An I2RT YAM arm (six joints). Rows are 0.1 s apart.
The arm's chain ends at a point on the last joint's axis. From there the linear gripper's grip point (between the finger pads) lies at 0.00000 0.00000 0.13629 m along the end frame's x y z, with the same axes.
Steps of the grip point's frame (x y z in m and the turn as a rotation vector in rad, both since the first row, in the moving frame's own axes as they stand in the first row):
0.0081, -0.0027, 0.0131, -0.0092, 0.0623, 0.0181
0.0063, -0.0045, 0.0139, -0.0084, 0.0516, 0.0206
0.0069, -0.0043, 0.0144, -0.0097, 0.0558, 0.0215
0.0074, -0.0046, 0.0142, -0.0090, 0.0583, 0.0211
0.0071, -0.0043, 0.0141, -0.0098, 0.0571, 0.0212
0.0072, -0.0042, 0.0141, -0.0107, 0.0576, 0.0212
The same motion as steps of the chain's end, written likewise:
-0.0004, -0.0040, 0.0134, -0.0092, 0.0623, 0.0181
-0.0007, -0.0057, 0.0141, -0.0084, 0.0516, 0.0206
-0.0007, -0.0057, 0.0146, -0.0097, 0.0558, 0.0215
-0.0005, -0.0059, 0.0144, -0.0090, 0.0583, 0.0211
-0.0007, -0.0057, 0.0143, -0.0098, 0.0571, 0.0212
-0.0006, -0.0057, 0.0143, -0.0107, 0.0576, 0.0212

